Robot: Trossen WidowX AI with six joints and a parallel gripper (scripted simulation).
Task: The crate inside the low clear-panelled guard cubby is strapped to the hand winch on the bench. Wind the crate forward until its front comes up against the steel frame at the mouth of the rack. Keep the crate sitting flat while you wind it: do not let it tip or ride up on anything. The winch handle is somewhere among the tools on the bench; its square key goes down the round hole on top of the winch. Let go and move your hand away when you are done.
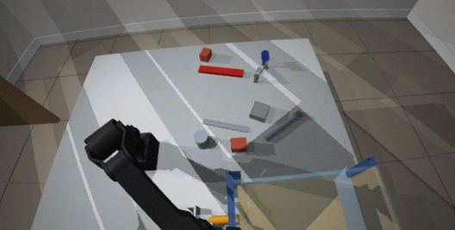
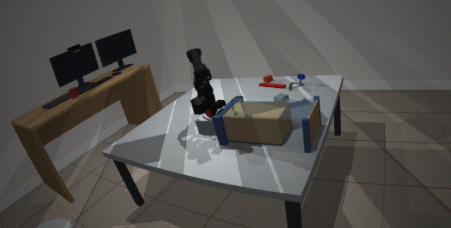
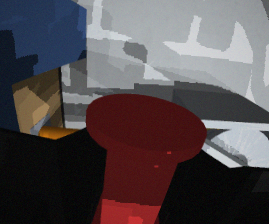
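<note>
Now: gripper tip 3 cm past the red-knobbed handle, 2 cm to the right of it and 1 cm above it. From my gripper tip the other things lie so: grey winch: 10 cm behind, 5 cm to the left, 8 cm below; then red knob: 1 cm to the left, 2 cm above; then blue steel frame: 8 cm ahead, 5 cm to the left, 1 cm below.
</note>
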